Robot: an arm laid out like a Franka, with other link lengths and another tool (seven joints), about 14 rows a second.
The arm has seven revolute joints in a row. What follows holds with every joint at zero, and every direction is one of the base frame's.
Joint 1 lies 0.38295 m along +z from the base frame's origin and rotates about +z.
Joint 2 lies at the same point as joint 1 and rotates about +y.
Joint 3 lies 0.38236 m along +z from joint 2 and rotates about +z.
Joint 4 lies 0.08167 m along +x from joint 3 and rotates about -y.
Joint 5 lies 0.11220 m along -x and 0.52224 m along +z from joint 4 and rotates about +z.
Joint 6 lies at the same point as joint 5 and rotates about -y.
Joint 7 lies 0.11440 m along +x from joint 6 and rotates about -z.
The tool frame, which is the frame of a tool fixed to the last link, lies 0.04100 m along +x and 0.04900 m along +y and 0.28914 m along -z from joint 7; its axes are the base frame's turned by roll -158.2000, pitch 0.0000 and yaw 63.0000 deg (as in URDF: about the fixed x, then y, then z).
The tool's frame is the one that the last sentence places.
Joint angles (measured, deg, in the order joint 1, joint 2, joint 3, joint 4, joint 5, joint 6, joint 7), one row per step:
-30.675 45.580 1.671 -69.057 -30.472 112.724 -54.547
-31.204 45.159 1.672 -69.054 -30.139 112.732 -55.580
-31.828 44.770 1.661 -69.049 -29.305 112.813 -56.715
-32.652 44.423 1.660 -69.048 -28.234 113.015 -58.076
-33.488 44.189 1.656 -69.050 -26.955 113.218 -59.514
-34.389 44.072 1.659 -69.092 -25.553 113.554 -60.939
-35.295 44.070 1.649 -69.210 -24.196 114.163 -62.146
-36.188 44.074 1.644 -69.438 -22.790 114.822 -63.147
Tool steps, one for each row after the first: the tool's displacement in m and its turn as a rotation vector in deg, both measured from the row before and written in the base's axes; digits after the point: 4 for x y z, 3 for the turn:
-0.0041 -0.0067 0.0069 0.254 -0.107 0.261
-0.0041 -0.0063 0.0060 0.651 -0.334 0.084
-0.0053 -0.0080 0.0053 0.860 -0.447 0.063
-0.0055 -0.0072 0.0034 1.073 -0.452 0.049
-0.0057 -0.0074 0.0012 1.184 -0.542 -0.007
-0.0051 -0.0077 -0.0010 1.078 -0.704 -0.099
-0.0051 -0.0071 -0.0021 1.093 -0.779 -0.282

